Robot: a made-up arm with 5 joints. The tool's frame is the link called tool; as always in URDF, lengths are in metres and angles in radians. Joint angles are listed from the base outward. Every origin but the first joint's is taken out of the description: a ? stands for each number. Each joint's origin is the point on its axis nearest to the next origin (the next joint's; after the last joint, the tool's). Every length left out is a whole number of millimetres.
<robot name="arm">
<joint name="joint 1" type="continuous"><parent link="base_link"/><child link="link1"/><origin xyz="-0.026 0.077 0.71" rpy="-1.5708 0 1.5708"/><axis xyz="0 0 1"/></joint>
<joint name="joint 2" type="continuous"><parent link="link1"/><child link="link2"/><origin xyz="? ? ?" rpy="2.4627 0.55 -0.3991"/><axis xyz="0 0 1"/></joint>
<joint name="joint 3" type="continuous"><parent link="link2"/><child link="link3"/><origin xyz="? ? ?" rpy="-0.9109 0.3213 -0.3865"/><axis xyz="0 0 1"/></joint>
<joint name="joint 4" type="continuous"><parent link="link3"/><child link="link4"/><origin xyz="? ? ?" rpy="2.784 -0.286 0.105"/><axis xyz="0 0 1"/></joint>
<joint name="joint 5" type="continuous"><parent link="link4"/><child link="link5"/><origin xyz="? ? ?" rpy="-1.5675 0.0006 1.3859"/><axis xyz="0 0 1"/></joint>
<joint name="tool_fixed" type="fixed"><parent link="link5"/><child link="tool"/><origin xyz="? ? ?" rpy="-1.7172 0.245 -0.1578"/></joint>
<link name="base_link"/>
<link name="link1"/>
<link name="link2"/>
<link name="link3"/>
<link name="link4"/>
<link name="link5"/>
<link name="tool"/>
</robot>
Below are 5 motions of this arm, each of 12 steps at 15 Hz.
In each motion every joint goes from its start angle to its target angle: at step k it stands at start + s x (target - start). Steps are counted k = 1, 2, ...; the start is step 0. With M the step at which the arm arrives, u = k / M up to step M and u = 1 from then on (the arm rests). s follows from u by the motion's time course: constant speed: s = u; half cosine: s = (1 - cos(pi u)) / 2; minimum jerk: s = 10 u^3 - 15 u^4 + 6 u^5.
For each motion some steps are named. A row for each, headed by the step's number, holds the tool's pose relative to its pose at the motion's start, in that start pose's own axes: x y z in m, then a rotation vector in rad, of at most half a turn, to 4 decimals.
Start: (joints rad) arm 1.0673 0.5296 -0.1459 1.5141 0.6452
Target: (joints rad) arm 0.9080 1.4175 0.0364 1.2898 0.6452
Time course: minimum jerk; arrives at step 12
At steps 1, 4, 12:
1: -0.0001 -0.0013 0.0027 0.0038 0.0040 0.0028
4: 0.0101 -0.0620 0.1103 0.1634 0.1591 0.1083
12: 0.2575 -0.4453 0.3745 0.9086 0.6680 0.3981

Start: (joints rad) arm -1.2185 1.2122 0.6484 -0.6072 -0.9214
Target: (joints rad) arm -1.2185 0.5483 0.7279 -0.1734 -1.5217
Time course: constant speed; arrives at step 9
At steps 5, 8, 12:
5: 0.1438 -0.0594 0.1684 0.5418 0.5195 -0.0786
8: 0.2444 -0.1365 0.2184 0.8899 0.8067 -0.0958
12: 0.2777 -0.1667 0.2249 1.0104 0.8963 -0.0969

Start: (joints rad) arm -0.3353 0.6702 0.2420 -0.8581 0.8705
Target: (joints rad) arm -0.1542 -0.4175 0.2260 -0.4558 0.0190
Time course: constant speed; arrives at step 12
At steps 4, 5, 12:
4: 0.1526 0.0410 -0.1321 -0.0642 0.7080 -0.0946
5: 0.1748 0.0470 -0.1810 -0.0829 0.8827 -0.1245
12: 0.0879 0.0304 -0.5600 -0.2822 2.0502 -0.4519

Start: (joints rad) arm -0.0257 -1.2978 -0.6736 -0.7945 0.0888
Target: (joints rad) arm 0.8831 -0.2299 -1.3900 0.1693 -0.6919
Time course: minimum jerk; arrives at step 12
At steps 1, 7, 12:
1: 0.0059 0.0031 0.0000 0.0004 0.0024 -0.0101
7: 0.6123 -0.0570 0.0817 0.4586 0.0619 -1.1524
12: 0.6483 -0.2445 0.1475 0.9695 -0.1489 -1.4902

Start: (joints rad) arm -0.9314 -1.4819 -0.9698 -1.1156 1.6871
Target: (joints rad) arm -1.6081 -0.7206 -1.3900 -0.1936 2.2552
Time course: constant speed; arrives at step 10
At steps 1, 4, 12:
1: 0.0157 -0.0117 -0.0299 -0.0848 -0.0727 -0.0943
4: 0.1024 -0.0911 -0.1378 -0.3499 -0.1972 -0.3820
12: 0.2387 -0.4419 -0.4598 -0.8402 0.0085 -0.7941

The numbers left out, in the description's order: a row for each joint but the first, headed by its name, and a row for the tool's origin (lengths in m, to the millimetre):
joint 2: 0.355 -0.195 0
joint 3: 0.117 -0.001 0
joint 4: -0.08 -0.055 0
joint 5: 0.47 -0.344 0
tool: 0.018 0.081 0

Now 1 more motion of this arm.
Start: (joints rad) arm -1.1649 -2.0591 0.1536 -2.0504 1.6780
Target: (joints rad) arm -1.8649 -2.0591 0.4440 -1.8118 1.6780
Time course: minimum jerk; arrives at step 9
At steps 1, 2, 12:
1: -0.0035 -0.0032 0.0063 0.0068 -0.0055 0.0010
2: -0.0237 -0.0222 0.0408 0.0450 -0.0365 0.0061
12: -0.3487 -0.4220 0.3528 0.6036 -0.4596 0.0322

